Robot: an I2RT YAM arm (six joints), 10 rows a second.
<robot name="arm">
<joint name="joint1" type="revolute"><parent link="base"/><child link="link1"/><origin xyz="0 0 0.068" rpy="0 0 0"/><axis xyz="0 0 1"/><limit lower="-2.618" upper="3.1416"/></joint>
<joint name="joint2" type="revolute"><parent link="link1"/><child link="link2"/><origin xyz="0.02 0.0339 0.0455" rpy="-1.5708 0 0"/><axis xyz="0 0 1"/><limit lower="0" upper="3.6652"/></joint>
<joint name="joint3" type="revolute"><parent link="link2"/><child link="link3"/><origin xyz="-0.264 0 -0.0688" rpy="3.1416 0 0"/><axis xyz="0 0 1"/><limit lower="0" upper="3.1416"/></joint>
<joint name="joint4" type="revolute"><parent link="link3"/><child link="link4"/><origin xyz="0.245 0.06 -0.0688" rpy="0 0 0"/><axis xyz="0 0 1"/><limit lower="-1.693" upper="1.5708"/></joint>
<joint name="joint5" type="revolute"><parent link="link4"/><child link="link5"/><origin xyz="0.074 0.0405 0.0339" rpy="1.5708 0 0"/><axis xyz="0 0 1"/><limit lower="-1.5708" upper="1.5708"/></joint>
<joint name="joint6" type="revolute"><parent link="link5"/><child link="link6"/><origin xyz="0.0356 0 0.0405" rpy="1.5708 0 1.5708"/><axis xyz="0 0 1"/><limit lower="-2.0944" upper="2.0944"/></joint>
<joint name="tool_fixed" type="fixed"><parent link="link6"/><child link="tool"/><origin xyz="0 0 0" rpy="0 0 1.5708"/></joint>
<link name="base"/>
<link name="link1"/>
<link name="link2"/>
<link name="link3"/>
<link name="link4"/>
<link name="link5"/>
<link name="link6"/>
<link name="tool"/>
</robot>
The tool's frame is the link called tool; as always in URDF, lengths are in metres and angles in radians.
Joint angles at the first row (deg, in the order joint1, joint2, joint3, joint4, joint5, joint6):
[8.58 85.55 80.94 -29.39 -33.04 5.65]
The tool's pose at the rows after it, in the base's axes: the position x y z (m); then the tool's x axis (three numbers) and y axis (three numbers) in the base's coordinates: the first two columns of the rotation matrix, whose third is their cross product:
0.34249 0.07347 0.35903 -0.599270 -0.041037 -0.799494 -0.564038 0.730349 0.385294
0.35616 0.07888 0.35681 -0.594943 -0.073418 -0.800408 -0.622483 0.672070 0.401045
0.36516 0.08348 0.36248 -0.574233 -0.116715 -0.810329 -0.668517 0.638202 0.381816
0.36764 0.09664 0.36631 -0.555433 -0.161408 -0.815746 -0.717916 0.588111 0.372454
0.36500 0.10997 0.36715 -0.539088 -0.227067 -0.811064 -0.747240 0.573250 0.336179
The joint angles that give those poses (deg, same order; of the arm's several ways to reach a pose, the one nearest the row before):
[8.68 89.17 84.56 -30.14 -36.04 3.54]
[8.85 92.81 87.91 -30.99 -40.53 1.43]
[9.20 95.64 92.55 -33.99 -42.51 -1.82]
[10.98 97.49 95.75 -36.44 -44.27 -4.22]
[13.13 98.48 97.97 -40.14 -42.72 -7.72]

